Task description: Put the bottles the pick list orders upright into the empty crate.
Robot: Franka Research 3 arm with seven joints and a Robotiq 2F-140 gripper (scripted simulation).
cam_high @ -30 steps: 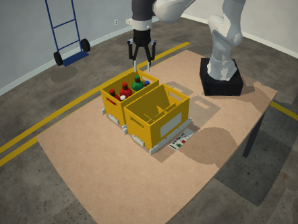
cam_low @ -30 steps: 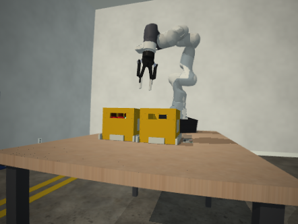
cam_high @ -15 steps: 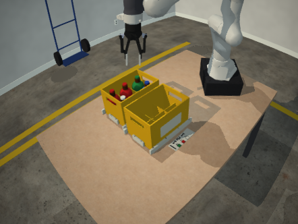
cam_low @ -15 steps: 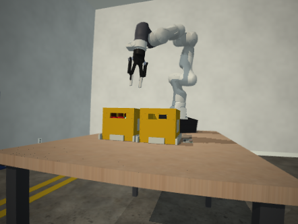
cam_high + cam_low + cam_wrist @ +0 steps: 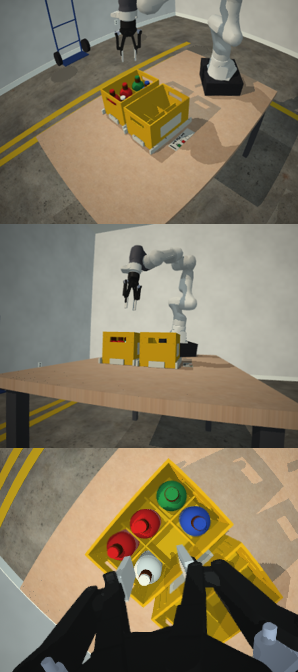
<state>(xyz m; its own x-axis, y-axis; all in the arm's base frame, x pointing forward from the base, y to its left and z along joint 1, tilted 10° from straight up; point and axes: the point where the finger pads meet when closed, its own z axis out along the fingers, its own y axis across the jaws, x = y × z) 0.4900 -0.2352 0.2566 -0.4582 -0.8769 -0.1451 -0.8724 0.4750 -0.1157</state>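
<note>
My hand is 270 mm above the green bottle, 70 mm past it and 60 mm to the left of it. The rest, counted from my hand: red-label bottle 270 mm below, 50 mm to the right, 20 mm ahead; then white-capped bottle 270 mm below, 90 mm ahead, 50 mm to the left; then blue-label bottle 270 mm below, 80 mm behind, 20 mm to the left.
</note>
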